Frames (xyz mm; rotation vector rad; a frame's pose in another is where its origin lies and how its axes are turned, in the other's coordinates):
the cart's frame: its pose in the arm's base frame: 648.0 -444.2 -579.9 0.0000 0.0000 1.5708
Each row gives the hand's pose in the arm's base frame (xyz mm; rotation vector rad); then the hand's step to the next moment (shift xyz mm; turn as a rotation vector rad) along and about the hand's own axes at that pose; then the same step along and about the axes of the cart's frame.
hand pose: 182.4 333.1 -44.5 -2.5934 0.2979 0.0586
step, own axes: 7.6 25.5 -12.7 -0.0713 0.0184 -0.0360
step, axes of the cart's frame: -29.3 -1.5 -2.5 -0.0194 0.0742 0.0289
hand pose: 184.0 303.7 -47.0 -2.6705 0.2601 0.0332
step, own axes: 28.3 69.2 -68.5 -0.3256 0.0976 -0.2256
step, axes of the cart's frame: -96.2 -13.4 29.2 -0.1278 0.3425 0.1811
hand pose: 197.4 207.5 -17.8 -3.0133 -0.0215 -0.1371
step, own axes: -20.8 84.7 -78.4 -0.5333 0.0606 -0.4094
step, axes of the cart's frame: -94.0 26.1 65.1 -0.1160 0.5665 0.3483
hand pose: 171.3 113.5 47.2 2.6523 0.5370 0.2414
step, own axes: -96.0 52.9 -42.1 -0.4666 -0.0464 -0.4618
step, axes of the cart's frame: -67.6 80.2 52.7 0.0199 0.5543 0.3542
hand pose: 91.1 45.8 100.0 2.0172 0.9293 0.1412
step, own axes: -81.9 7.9 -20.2 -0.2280 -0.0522 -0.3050
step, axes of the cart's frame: -42.9 62.5 37.7 0.0731 0.3210 0.1984
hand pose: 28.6 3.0 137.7 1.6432 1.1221 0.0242
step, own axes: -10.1 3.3 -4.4 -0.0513 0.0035 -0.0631
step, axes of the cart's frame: -3.3 5.8 9.4 0.0129 0.0595 0.0540
